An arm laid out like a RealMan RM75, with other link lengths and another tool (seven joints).
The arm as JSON. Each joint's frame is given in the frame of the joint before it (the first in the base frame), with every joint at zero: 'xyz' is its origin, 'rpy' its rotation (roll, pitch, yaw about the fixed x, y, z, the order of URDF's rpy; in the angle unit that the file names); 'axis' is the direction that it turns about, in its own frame. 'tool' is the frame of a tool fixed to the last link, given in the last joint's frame.
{
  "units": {
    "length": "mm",
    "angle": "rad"
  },
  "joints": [
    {
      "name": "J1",
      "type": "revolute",
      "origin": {
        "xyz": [
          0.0,
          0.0,
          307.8
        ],
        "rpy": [
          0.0,
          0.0,
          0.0
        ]
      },
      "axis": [
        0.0,
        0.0,
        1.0
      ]
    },
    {
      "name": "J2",
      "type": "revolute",
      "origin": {
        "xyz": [
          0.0,
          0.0,
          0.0
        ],
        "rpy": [
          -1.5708,
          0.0,
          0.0
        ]
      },
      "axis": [
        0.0,
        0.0,
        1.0
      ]
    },
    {
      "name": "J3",
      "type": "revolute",
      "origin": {
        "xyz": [
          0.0,
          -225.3,
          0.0
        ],
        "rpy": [
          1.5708,
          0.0,
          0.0
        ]
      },
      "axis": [
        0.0,
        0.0,
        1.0
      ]
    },
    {
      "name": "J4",
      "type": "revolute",
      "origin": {
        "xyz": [
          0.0,
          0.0,
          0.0
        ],
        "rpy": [
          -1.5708,
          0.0,
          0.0
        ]
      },
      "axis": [
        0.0,
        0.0,
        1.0
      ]
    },
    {
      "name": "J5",
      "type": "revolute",
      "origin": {
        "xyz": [
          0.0,
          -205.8,
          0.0
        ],
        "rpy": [
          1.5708,
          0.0,
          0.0
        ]
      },
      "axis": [
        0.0,
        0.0,
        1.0
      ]
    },
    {
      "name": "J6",
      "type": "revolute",
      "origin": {
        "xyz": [
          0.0,
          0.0,
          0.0
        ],
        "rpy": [
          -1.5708,
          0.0,
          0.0
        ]
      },
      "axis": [
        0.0,
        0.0,
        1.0
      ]
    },
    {
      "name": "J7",
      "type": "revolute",
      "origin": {
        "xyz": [
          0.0,
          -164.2,
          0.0
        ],
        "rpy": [
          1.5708,
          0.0,
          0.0
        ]
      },
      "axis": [
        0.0,
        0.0,
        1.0
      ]
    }
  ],
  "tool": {
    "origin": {
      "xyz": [
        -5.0,
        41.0,
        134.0
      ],
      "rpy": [
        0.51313,
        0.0,
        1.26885
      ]
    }
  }
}
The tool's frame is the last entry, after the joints.
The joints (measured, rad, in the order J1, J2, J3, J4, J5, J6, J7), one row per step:
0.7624, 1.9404, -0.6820, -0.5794, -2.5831, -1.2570, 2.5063
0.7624, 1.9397, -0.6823, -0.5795, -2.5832, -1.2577, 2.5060
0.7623, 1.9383, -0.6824, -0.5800, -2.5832, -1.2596, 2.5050
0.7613, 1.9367, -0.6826, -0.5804, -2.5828, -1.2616, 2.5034
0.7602, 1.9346, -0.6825, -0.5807, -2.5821, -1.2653, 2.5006
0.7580, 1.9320, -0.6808, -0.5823, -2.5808, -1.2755, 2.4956
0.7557, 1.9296, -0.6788, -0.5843, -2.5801, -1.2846, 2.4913
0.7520, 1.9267, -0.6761, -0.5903, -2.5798, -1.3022, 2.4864
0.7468, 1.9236, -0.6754, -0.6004, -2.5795, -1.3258, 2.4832
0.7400, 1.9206, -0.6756, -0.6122, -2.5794, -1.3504, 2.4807
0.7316, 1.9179, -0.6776, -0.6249, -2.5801, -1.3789, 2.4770
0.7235, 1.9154, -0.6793, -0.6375, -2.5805, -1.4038, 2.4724
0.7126, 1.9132, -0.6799, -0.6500, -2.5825, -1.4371, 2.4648
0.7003, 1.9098, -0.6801, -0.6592, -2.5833, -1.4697, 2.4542
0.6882, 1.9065, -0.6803, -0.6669, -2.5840, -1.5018, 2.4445
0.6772, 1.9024, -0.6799, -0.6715, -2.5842, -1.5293, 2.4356
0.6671, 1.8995, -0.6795, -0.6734, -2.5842, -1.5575, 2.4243
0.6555, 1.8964, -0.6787, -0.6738, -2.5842, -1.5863, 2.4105
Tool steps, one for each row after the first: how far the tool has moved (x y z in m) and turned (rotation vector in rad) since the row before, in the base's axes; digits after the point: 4 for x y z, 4 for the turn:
0.0001, -0.0001, 0.0003, -0.0004, -0.0006, 0.0004
0.0001, -0.0001, 0.0006, -0.0007, -0.0008, 0.0010
0.0005, -0.0003, 0.0006, -0.0007, -0.0007, 0.0007
0.0004, -0.0007, 0.0007, -0.0019, -0.0002, 0.0014
-0.0002, -0.0020, 0.0008, -0.0056, 0.0027, 0.0021
0.0000, -0.0017, 0.0010, -0.0044, 0.0021, 0.0015
-0.0004, -0.0031, 0.0014, -0.0087, 0.0038, 0.0022
-0.0006, -0.0042, 0.0018, -0.0120, 0.0038, 0.0018
0.0000, -0.0047, 0.0020, -0.0124, 0.0031, 0.0008
0.0003, -0.0065, 0.0016, -0.0174, 0.0025, 0.0010
0.0005, -0.0056, 0.0018, -0.0143, 0.0012, 0.0022
0.0008, -0.0088, 0.0012, -0.0226, 0.0039, 0.0008
0.0014, -0.0095, 0.0012, -0.0232, 0.0050, 0.0003
0.0012, -0.0097, 0.0011, -0.0235, 0.0062, -0.0012
0.0013, -0.0086, 0.0013, -0.0201, 0.0062, -0.0024
0.0004, -0.0095, 0.0003, -0.0234, 0.0089, -0.0008
0.0007, -0.0104, 0.0003, -0.0247, 0.0101, -0.0009

